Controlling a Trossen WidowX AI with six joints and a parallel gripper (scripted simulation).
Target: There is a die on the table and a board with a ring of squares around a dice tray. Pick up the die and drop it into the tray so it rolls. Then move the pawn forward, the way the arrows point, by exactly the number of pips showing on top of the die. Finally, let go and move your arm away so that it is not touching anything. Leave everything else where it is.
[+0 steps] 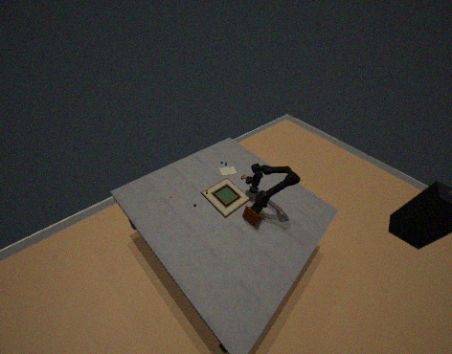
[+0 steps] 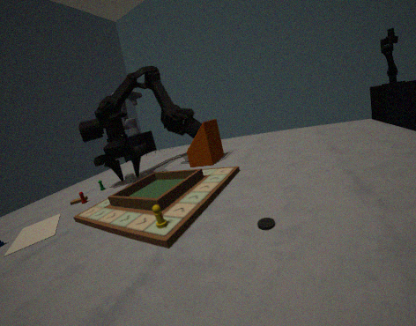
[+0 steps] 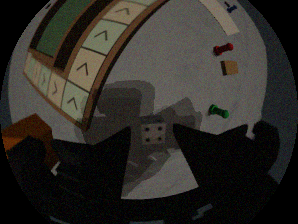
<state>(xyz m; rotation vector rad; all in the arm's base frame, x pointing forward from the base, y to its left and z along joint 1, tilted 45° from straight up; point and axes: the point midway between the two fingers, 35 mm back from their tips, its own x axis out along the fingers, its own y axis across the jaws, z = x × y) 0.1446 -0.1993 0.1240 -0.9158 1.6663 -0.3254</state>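
The yellow pawn is 250 mm ahead of my gripper tip, 300 mm to the left of it and 20 mm above it. Round my gripper tip: red pawn: 150 mm ahead, 60 mm to the right, 10 mm above; then green pawn: 60 mm ahead, 90 mm to the right, 10 mm above; then die: right at my gripper tip.
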